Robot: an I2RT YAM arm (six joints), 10 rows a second.
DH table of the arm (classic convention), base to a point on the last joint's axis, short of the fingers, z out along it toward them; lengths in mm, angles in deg. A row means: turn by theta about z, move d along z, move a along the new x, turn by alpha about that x. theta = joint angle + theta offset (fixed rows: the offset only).
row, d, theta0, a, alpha
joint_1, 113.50, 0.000, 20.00, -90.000
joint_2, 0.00, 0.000, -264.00, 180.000
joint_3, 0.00, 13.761, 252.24, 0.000
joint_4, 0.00, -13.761, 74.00, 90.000
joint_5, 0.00, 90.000, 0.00, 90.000
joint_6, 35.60, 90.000, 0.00, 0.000
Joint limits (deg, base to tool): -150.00..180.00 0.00..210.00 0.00..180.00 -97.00..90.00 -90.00..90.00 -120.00..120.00
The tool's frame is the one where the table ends.
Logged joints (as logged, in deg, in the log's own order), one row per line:
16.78, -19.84, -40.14, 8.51, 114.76, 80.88
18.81, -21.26, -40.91, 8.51, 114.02, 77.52
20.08, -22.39, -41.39, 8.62, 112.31, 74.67
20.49, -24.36, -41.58, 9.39, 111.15, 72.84
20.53, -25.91, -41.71, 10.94, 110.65, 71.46
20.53, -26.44, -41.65, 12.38, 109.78, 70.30
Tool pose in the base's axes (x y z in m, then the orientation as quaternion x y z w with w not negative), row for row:
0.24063, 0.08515, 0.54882, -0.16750, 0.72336, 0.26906, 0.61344
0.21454, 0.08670, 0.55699, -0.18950, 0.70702, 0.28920, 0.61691
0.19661, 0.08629, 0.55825, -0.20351, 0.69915, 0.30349, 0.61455
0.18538, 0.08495, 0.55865, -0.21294, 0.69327, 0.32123, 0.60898
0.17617, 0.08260, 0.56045, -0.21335, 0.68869, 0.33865, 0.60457
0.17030, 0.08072, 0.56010, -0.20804, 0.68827, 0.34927, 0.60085
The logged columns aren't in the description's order. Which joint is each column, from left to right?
Columns, left to right: joint_1, joint_5, joint_4, joint_6, joint_3, joint_2.
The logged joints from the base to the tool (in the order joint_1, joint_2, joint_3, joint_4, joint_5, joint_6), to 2 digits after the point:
16.78, 80.88, 114.76, -40.14, -19.84, 8.51
18.81, 77.52, 114.02, -40.91, -21.26, 8.51
20.08, 74.67, 112.31, -41.39, -22.39, 8.62
20.49, 72.84, 111.15, -41.58, -24.36, 9.39
20.53, 71.46, 110.65, -41.71, -25.91, 10.94
20.53, 70.30, 109.78, -41.65, -26.44, 12.38

